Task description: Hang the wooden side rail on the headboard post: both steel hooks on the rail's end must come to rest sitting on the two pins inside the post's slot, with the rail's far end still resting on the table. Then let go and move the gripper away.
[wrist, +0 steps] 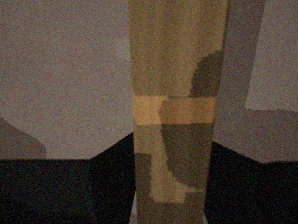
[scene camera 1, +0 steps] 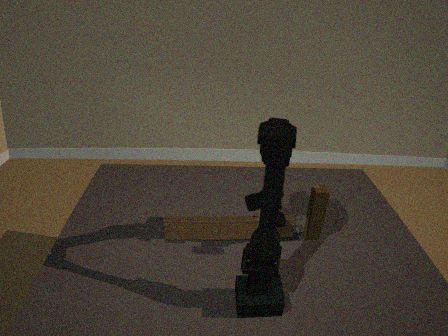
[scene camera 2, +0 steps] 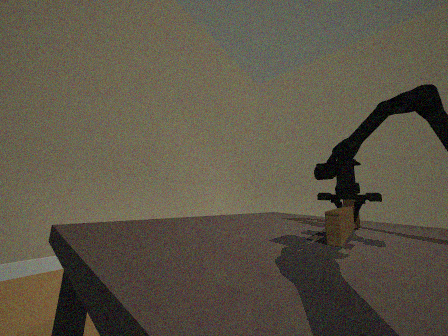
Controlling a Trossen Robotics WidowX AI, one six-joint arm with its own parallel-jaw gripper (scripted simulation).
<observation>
I see my gripper, a wooden side rail and a headboard post.
My gripper also shows in the wrist view.
</observation>
